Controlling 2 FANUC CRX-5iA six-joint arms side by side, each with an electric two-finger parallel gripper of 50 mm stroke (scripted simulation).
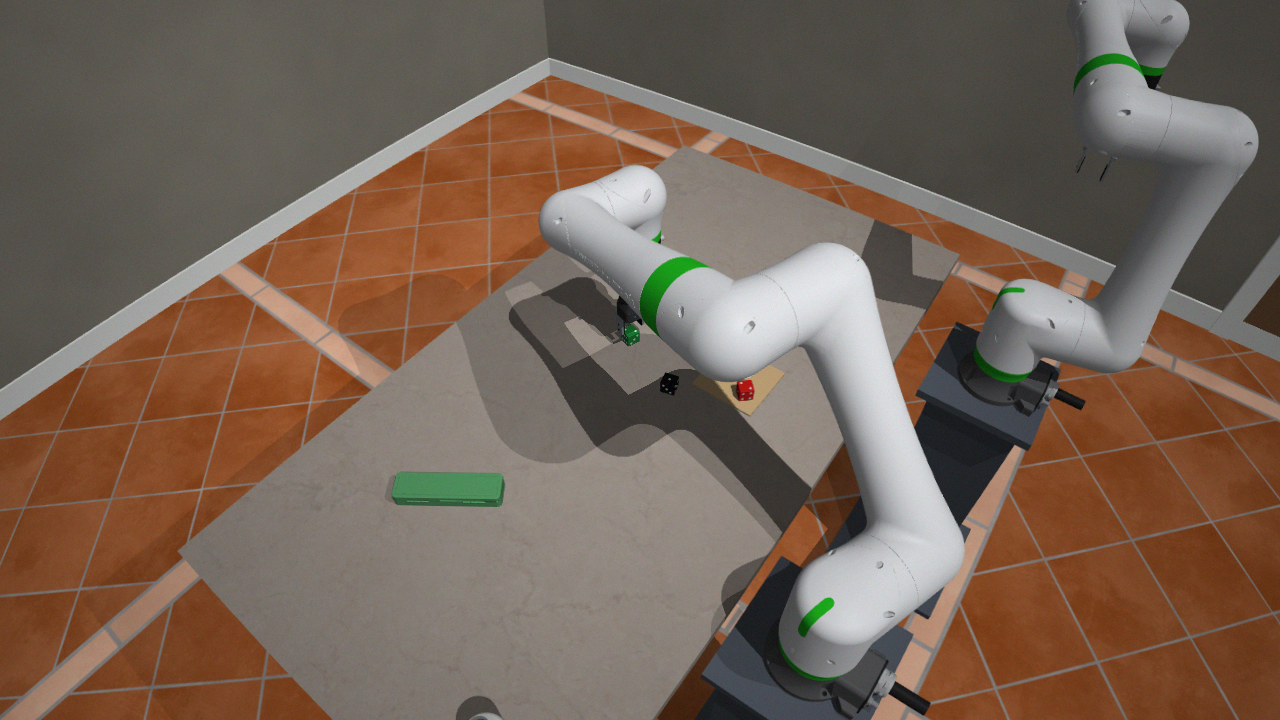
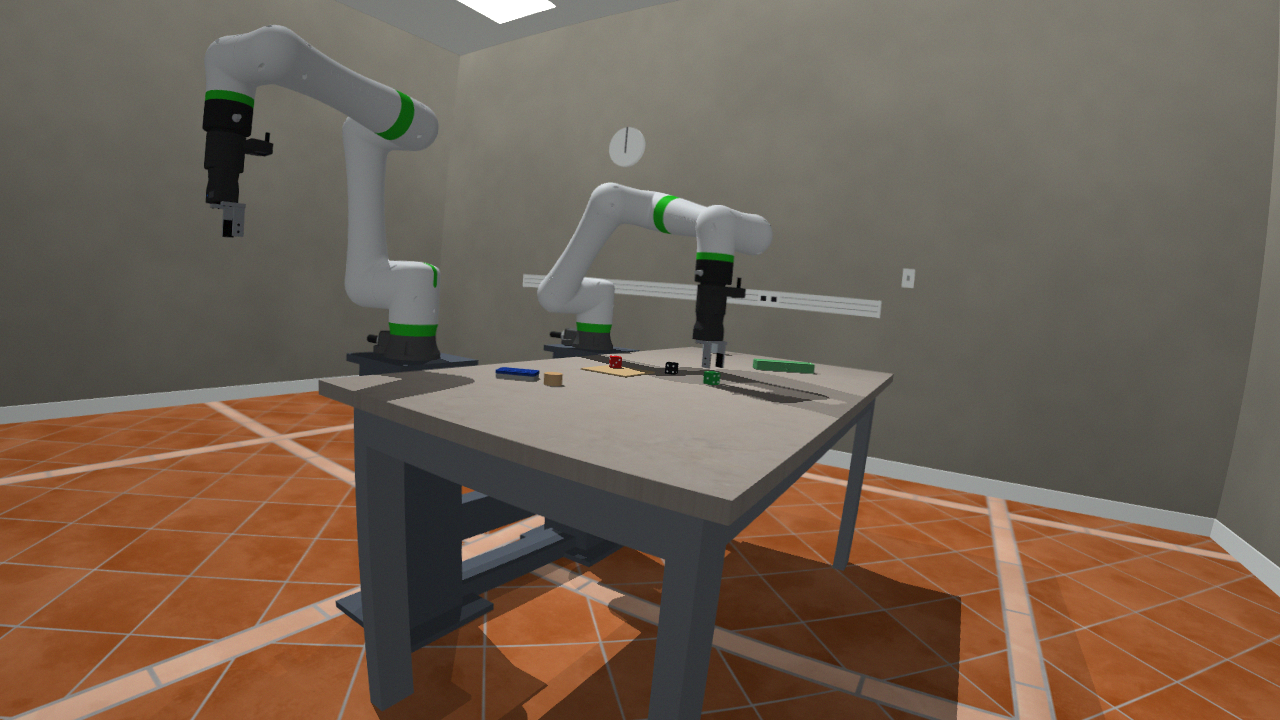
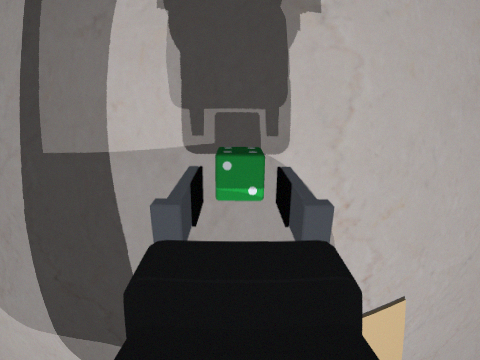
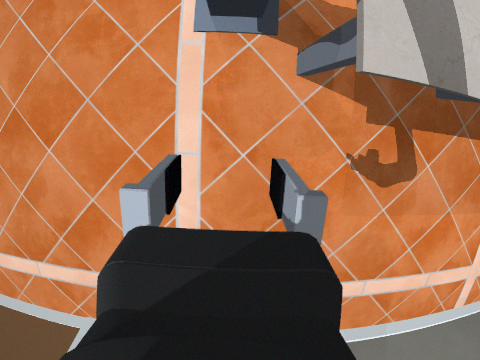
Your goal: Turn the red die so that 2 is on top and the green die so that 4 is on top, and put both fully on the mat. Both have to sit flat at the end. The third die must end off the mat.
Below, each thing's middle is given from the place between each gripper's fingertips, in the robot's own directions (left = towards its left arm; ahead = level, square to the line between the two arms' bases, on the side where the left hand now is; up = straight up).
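The green box [image 1: 410,488] is 510 mm to the left of my left hand [image 2: 712,367] and 40 mm below it. I also see the tan mat [image 1: 764,381], which is 60 mm to the right of my left hand, 60 mm below it and 240 mm behind it. As for the green die [image 3: 240,171], my left hand is 40 mm above it, and going by their middles, the die is the nearest to my left hand of the things named here.
From my right gripper [image 2: 232,236], the green die is 63 cm ahead, 89 cm to the left and 27 cm below. By its middle, the die is nearer to my left hand than to my right gripper. Then there is the mat, and my right gripper is 39 cm short of it, 83 cm to the right of it and 29 cm above it.
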